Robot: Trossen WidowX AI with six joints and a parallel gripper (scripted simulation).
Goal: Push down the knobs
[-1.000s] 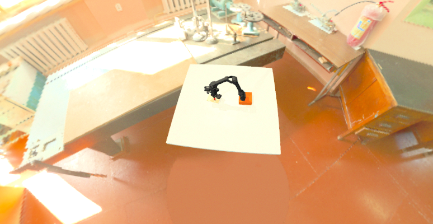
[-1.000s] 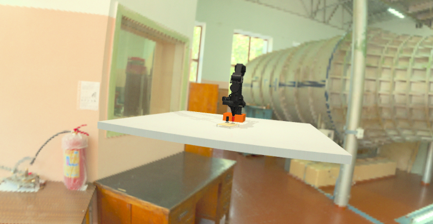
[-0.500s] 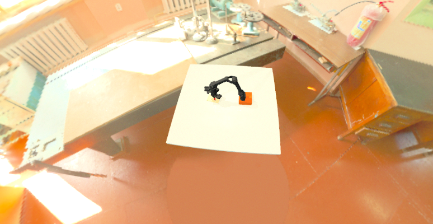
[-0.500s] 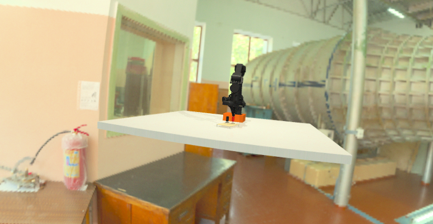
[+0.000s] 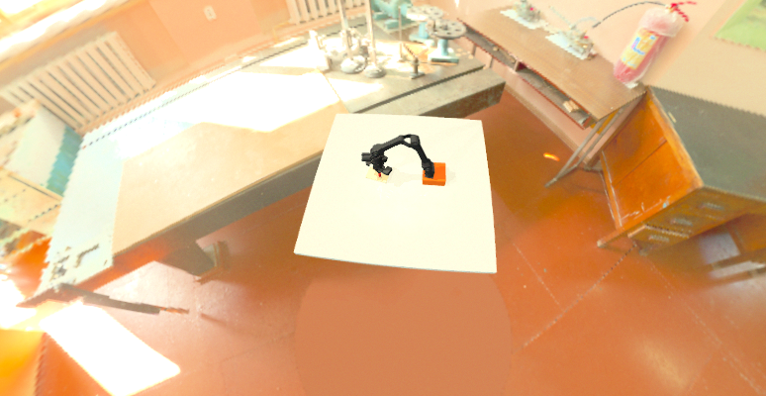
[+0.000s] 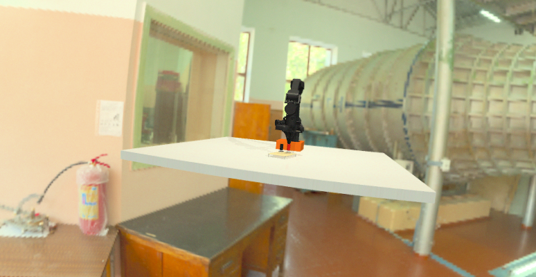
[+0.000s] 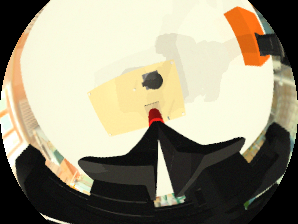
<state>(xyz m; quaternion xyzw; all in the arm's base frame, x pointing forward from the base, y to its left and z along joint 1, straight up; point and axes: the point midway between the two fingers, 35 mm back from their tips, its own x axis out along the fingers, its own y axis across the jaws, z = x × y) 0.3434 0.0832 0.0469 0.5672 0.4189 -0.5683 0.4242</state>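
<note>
The red knob is 10 mm below my gripper tip. Also, from my gripper tip: black knob: 40 mm to the right, 20 mm below, 10 mm behind.
</note>
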